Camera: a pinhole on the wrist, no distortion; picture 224 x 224 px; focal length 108.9 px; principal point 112.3 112.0 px. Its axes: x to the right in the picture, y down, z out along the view. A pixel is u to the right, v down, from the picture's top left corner.
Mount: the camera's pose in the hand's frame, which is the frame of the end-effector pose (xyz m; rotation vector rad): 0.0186 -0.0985 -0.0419 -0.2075 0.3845 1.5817
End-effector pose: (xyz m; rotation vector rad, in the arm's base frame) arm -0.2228 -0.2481 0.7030 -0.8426 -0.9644 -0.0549
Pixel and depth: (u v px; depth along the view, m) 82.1 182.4 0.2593
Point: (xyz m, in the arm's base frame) -0.4914 -0.1754 0.7293
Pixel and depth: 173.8 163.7 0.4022
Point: -0.3935 0.0617 0.5182
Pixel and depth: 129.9 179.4 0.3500
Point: -0.4886 -0.0570 0.6150
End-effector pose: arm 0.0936 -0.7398 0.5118 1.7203 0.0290 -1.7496
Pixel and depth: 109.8 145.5 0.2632
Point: -0.1007 -0.8163 0.5663
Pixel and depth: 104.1 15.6 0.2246
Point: -0.0272 -0.8908 0.3037
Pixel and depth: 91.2 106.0 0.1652
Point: -0.0400 -0.7639 0.4569
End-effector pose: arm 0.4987 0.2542 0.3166 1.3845 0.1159 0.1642
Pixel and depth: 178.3 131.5 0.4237
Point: 0.5056 0.0453 0.6548
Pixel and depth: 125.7 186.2 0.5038
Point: 0.3015 -0.1974 0.5312
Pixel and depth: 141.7 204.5 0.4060
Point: 0.2680 -0.0946 0.5195
